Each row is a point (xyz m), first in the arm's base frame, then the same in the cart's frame.
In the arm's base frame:
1: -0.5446 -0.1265 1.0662
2: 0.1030 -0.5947 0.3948
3: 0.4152 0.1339 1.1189
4: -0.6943 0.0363 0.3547
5: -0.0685 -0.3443 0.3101
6: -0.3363 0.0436 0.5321
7: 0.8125 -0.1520 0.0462
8: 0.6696 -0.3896 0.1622
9: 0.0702 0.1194 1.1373
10: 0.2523 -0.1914 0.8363
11: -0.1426 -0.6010 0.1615
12: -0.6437 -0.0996 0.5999
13: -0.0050 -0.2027 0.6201
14: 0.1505 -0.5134 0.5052
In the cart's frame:
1: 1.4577 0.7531 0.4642
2: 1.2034 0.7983 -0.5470
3: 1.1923 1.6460 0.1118
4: 0.8525 0.3519 0.2974
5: 0.9952 0.7061 -0.3293
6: 0.9284 0.7284 0.1870
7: 0.5573 1.3618 -0.8402
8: 0.8211 1.2185 -0.8544
9: 1.2611 1.3701 0.3086
10: 1.2298 1.2677 -0.1485
11: 1.0714 0.4868 -0.5283
12: 1.1152 0.4617 0.3037
13: 1.1151 0.9531 -0.1177
14: 1.2219 0.9172 -0.4659

